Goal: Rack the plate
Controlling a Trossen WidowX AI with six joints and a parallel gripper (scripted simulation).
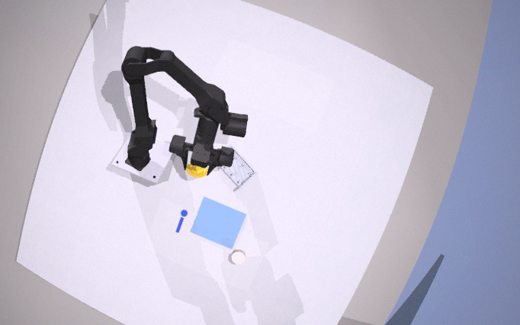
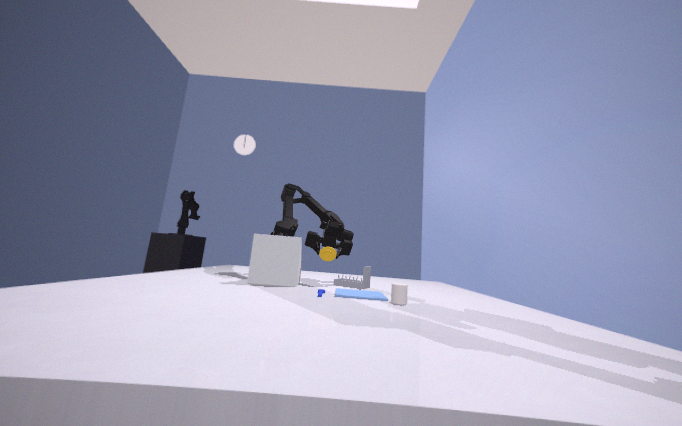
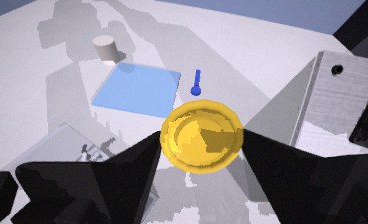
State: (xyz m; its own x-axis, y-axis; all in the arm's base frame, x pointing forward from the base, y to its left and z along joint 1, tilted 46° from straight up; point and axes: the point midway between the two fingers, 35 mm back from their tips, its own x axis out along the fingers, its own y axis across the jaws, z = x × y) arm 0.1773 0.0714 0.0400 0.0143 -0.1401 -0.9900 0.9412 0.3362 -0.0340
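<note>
The grey dish rack lies 10 cm ahead of my gripper tip, 6 cm to the left of it and 9 cm below it. The rest, counted from my gripper tip: yellow plate (1 cm to the left, 1 cm above); blue spoon (1 cm ahead, 18 cm to the right, 11 cm below); light blue mat (12 cm ahead, 13 cm to the right, 11 cm below).
</note>
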